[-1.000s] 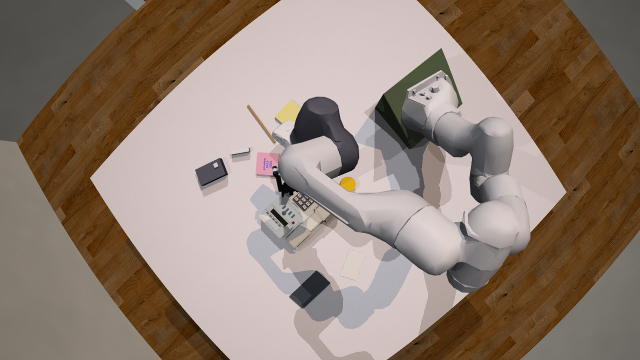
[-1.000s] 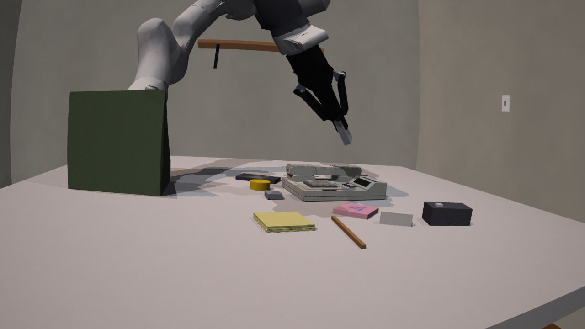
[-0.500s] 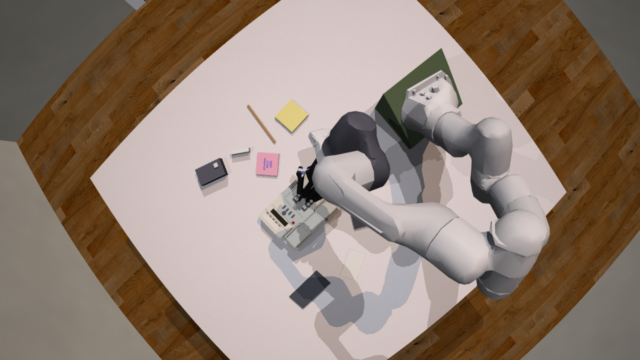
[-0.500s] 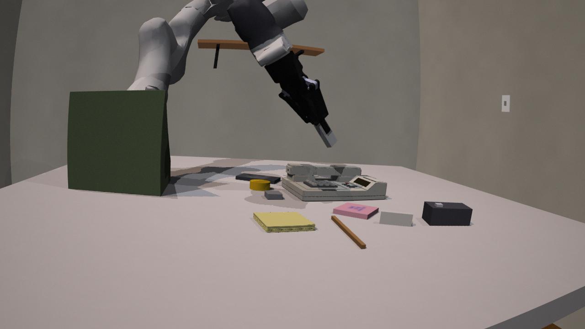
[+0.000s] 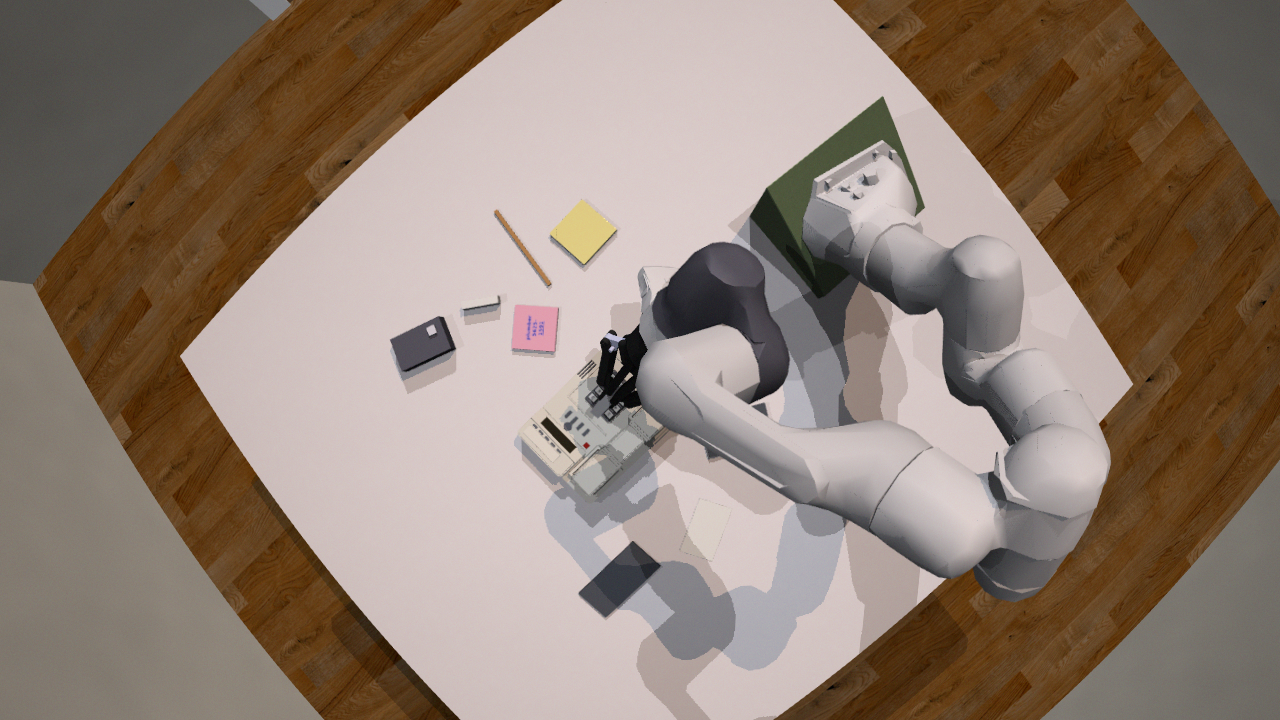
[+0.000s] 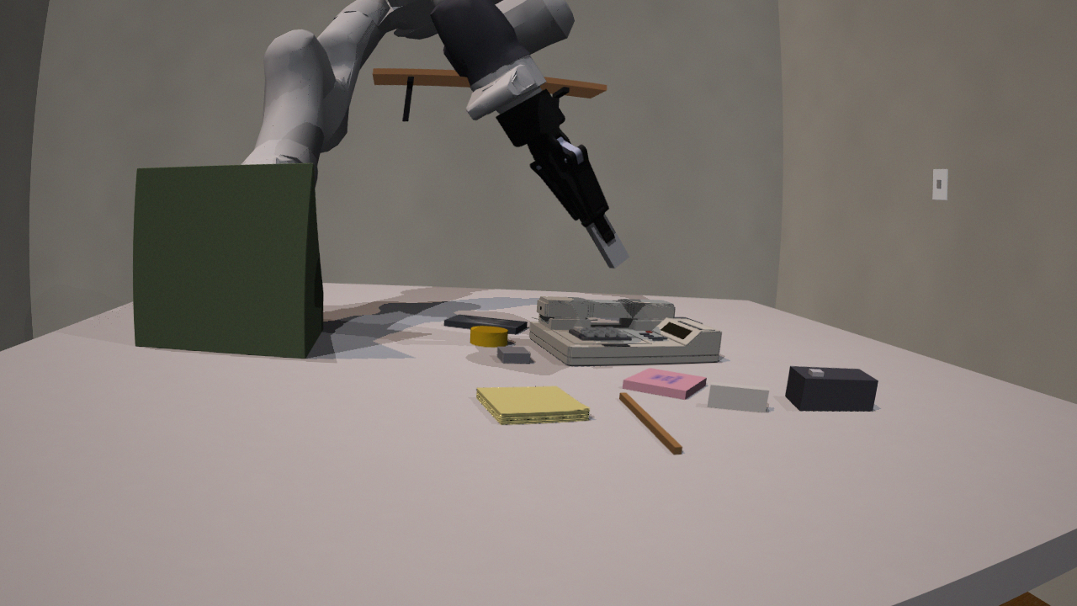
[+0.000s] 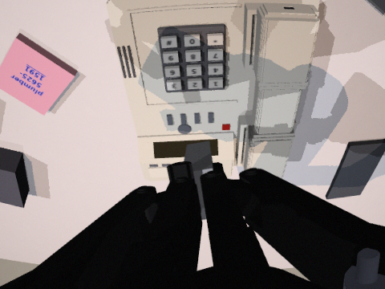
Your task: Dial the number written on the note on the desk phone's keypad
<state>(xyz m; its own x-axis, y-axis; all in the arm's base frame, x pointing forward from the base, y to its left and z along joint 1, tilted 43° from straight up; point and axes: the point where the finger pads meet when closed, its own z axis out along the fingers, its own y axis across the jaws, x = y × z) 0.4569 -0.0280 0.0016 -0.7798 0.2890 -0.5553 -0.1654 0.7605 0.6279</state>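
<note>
The handset is 100 mm below my hand, 70 mm to the left of it and 30 mm ahead of it. The rest, counted from my hand: pink note 170 mm to the right, 140 mm below, 20 mm ahead; then grey block 140 mm below, 120 mm behind, 40 mm to the right; then white block 270 mm to the right, 140 mm below, 70 mm ahead.
</note>
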